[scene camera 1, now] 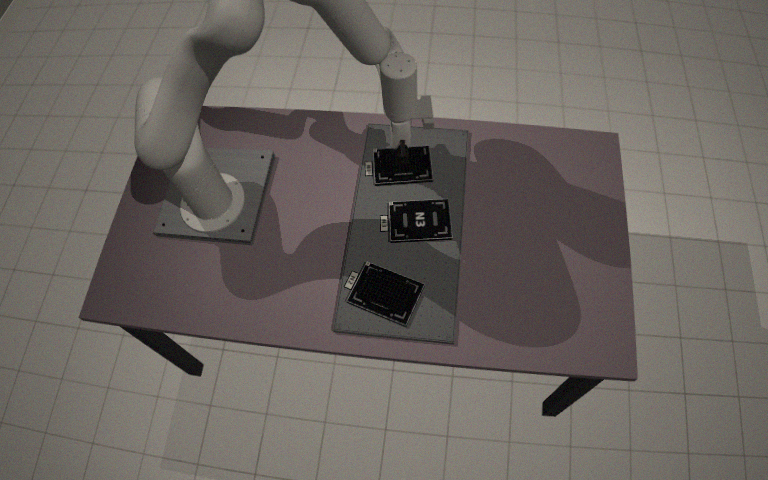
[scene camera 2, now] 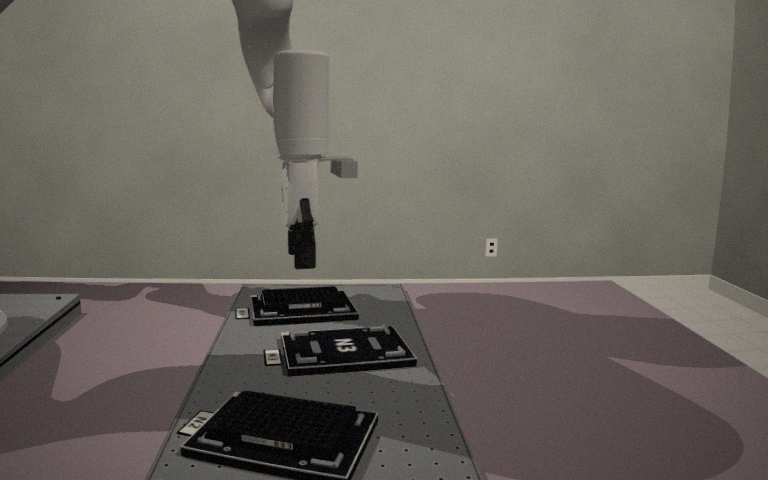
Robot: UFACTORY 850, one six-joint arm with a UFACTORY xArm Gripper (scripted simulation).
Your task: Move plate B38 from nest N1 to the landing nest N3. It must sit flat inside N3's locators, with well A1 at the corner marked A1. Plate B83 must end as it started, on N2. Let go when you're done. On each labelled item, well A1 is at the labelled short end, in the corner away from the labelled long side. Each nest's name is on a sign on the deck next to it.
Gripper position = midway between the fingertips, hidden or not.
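Observation:
Scene camera 2 shows the gripper (scene camera 2: 301, 261), and the gripper is also visible in scene camera 1 (scene camera 1: 402, 149).

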